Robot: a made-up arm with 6 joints.
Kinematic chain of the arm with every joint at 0, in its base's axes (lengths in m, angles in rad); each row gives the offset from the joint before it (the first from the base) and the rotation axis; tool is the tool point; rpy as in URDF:
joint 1: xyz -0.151 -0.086 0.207 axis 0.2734 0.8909 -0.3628
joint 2: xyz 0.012 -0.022 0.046 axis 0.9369 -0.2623 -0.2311
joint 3: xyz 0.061 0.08 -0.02 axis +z
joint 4: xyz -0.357 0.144 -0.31 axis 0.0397 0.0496 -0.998
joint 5: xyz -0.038 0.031 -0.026 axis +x
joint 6: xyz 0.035 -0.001 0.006 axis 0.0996 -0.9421 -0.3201
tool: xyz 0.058 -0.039 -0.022 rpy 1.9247 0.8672 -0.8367
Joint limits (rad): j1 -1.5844..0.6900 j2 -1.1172..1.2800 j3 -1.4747..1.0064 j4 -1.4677..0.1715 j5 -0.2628..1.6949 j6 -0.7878..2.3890
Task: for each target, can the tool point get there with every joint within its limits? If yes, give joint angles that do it. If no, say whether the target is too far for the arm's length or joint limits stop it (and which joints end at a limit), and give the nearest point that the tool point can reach.
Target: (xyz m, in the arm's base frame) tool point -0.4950 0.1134 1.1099
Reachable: no: too far | nearest point -0.2497 0.3744 0.6023 | short by 0.621 m
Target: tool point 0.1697 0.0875 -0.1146
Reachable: yes | joints -1.1661 -0.4467 -1.1963 -0.2946 0.1025 1.3300
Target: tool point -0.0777 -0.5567 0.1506
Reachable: yes | joints -1.2943 -0.8714 0.7896 -0.9041 1.2065 1.7435
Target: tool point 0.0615 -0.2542 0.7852
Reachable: no: joint limits stop it (at a limit: joint 2, joint 3, joint 4, joint 5) | nearest point 0.1893 0.2089 0.5691 | short by 0.527 m
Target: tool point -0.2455 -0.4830 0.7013
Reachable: no: joint limits stop it (at a limit: joint 1, joint 2, joint 3, joint 4, joint 5, joint 6) | nearest point -0.3449 -0.4669 0.3954 | short by 0.322 m
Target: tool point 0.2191 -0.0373 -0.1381
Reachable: yes | joints -1.2344 -0.5459 -0.9006 -0.1034 0.5445 0.1741
